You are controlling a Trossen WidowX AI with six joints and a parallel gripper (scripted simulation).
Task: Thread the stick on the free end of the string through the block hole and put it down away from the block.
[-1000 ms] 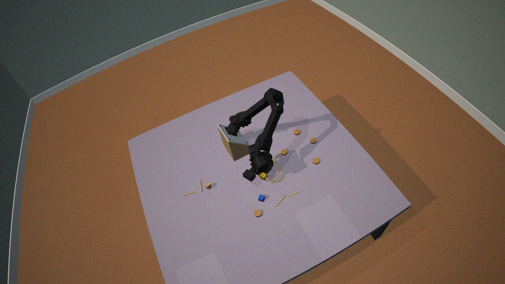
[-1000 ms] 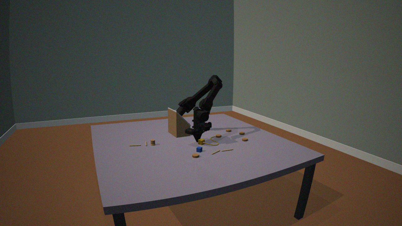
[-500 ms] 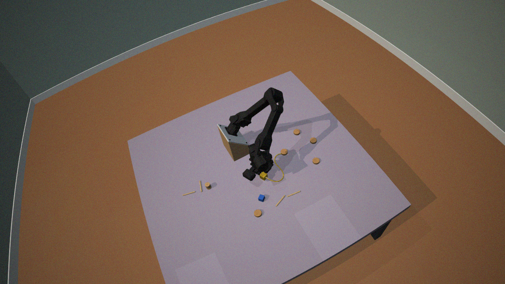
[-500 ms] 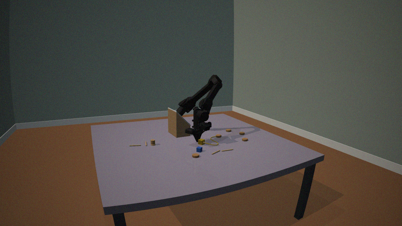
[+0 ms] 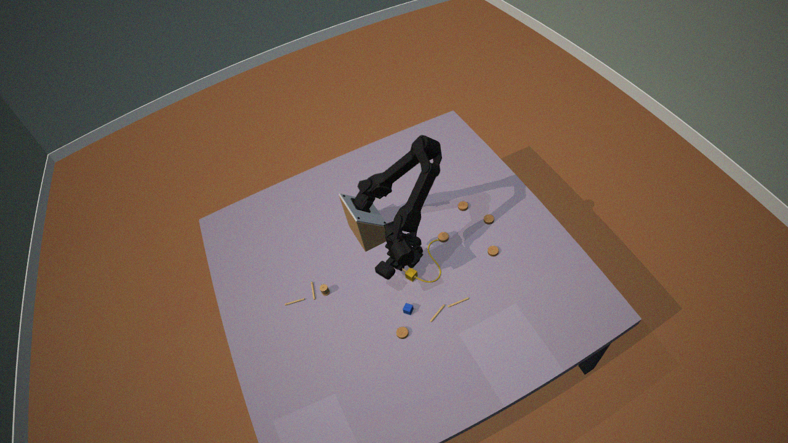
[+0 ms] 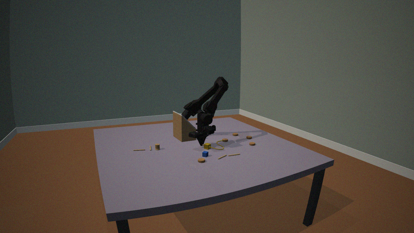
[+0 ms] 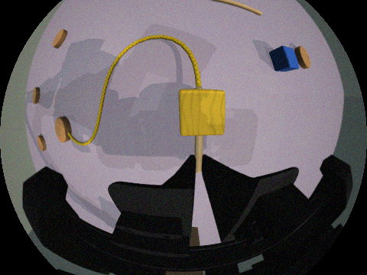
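My gripper tip is 40 mm short of the yellow block, 20 mm to the right of it and 10 mm below it. The rest, counted from my gripper tip: blue cube 160 mm ahead, 50 mm to the right; then round wooden button 200 mm to the left, 50 mm behind; then thin wooden stick 40 mm ahead, 20 mm to the left, 10 mm above.
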